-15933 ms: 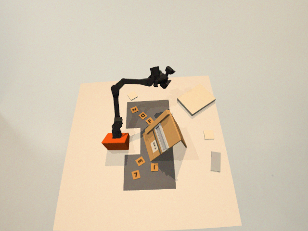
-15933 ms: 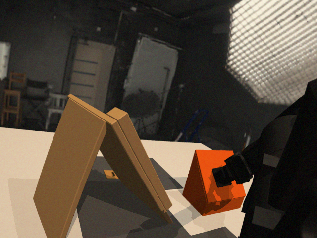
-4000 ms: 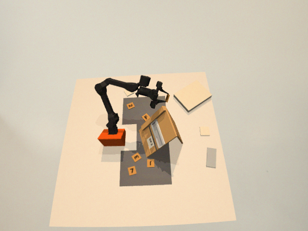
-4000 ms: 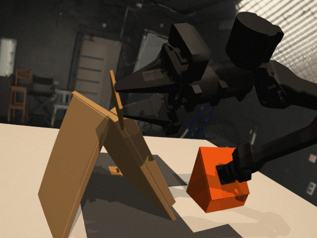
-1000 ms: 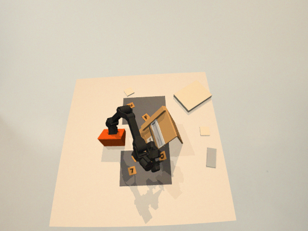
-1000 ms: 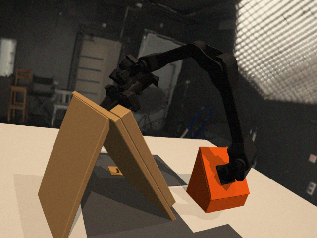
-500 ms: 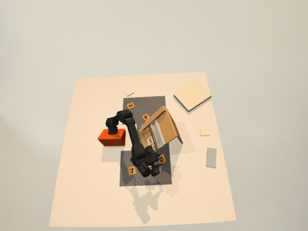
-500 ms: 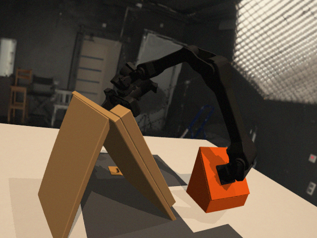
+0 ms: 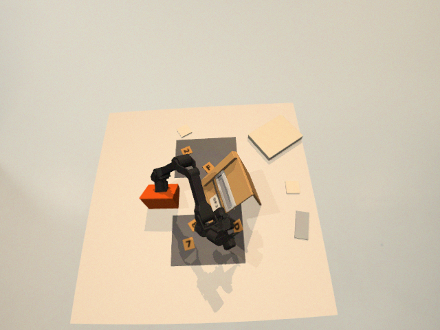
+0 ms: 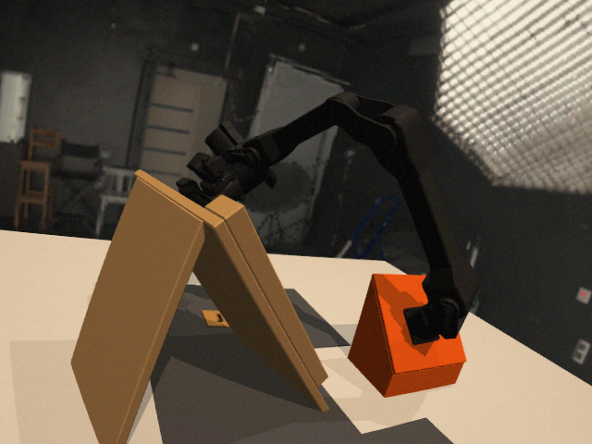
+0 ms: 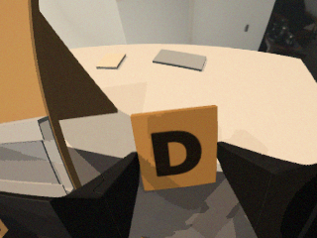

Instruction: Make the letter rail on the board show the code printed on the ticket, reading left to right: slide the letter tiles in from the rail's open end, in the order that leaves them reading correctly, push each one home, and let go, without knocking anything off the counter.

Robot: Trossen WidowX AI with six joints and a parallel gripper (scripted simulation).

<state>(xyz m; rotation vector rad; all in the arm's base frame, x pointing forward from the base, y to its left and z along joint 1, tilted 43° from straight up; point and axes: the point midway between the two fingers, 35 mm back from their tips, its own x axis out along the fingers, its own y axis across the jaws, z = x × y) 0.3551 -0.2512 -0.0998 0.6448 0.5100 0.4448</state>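
Now: the white ticket 160 mm to the left of my gripper tip, 100 mm behind it and 80 mm below it. From my gripper tip the other things lie so: cream slab 590 mm to the left, 300 mm ahead, 150 mm below; then d tile right at my gripper tip; then grey plate 360 mm ahead, 160 mm below, 20 mm to the left.
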